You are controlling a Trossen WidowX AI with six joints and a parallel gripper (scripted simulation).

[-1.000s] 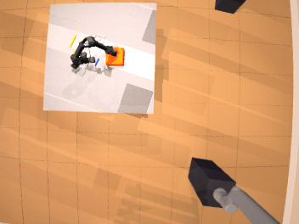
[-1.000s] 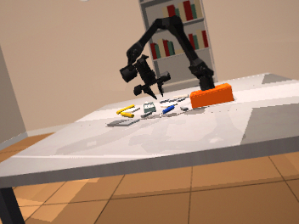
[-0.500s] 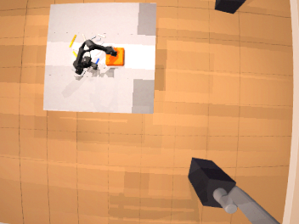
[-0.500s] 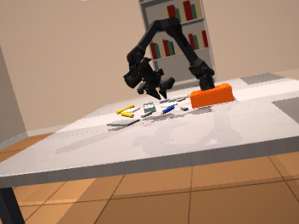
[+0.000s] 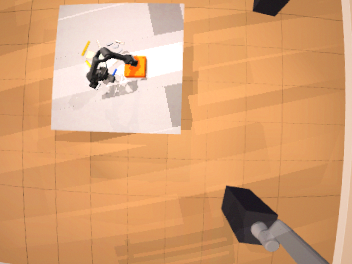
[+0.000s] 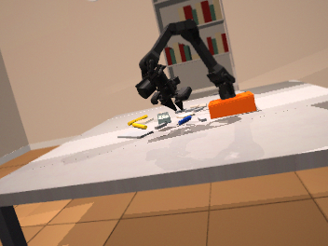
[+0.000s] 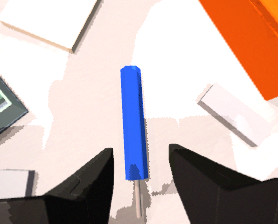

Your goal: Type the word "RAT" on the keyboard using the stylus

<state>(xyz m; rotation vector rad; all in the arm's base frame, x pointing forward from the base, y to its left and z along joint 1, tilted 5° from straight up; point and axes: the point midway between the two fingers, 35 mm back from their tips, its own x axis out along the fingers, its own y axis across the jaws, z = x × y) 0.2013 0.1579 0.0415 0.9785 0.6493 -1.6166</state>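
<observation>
Now: the blue stylus 50 mm below my gripper tip. Round my gripper tip: R key 140 mm ahead, 130 mm to the right, 50 mm below; then grey stylus tip 10 mm ahead, 40 mm to the left, 50 mm below; then flat grey pad 190 mm ahead, 100 mm to the left, 60 mm below.
</observation>
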